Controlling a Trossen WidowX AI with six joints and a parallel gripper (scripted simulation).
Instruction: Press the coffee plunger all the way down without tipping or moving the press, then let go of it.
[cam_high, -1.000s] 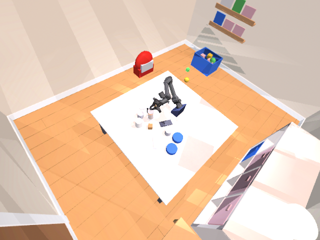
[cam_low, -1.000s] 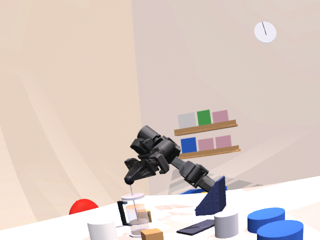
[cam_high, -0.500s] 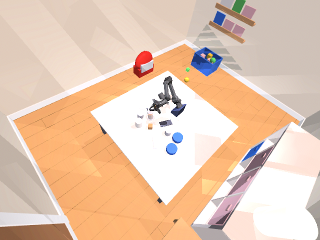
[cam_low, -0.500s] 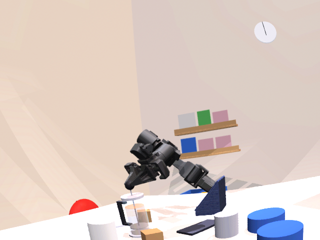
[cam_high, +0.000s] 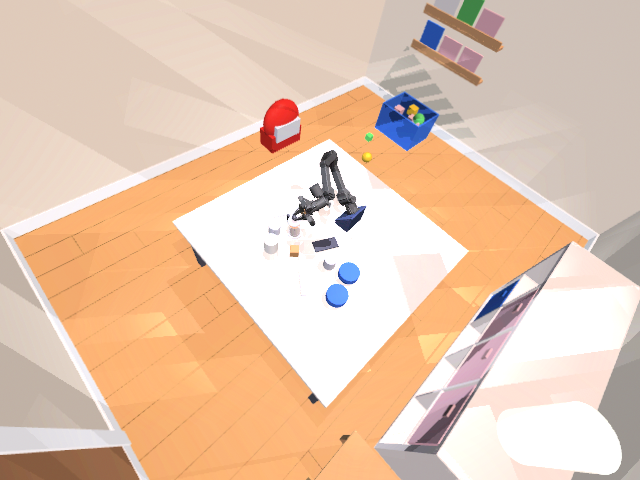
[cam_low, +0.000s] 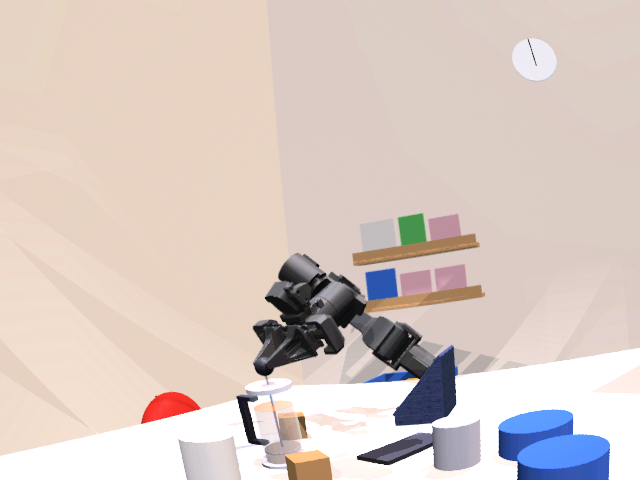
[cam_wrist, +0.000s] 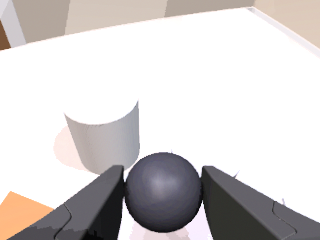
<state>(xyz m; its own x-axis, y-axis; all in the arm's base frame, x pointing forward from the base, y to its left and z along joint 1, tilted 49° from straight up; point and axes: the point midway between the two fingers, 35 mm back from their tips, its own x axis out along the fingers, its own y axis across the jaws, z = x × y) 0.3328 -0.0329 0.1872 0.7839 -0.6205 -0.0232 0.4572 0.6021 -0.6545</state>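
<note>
Right now the glass coffee press is 20 mm behind my gripper tip, 10 mm to the right of it and 90 mm below it. The rest, counted from my gripper tip: dark flat slab: 100 mm behind, 190 mm to the left, 170 mm below; then white cylinder: 150 mm ahead, 20 mm to the right, 130 mm below.
</note>
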